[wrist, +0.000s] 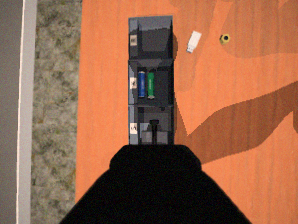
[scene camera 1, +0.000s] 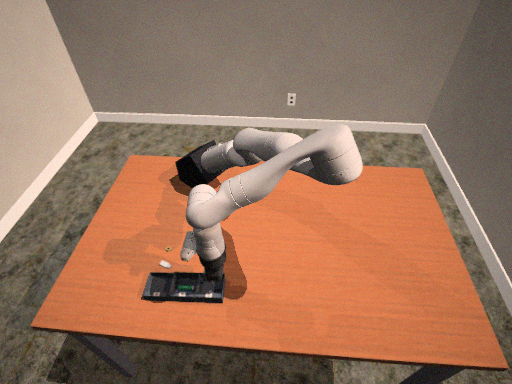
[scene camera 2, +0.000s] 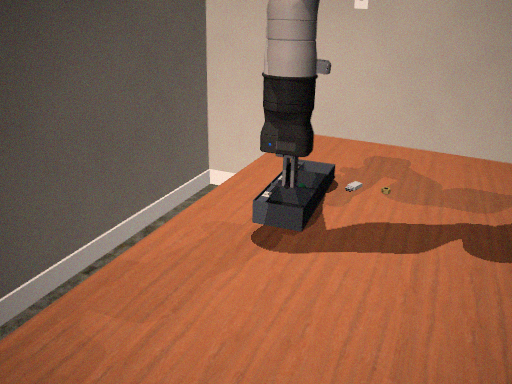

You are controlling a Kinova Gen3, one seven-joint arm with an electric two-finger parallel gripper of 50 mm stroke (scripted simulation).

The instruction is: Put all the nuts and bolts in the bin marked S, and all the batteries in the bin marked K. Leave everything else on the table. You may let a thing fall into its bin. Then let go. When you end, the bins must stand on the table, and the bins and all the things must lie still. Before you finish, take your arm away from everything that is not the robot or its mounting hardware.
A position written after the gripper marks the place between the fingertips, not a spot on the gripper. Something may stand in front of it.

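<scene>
The gripper (scene camera 2: 289, 184) is visible, and the wrist view shows the gripper too (wrist: 154, 131). A three-compartment bin tray (scene camera 2: 291, 208) is there as well; the wrist view shows the tray (wrist: 150, 38), and so does scene camera 1, with the tray at (scene camera 1: 159, 282).
</scene>
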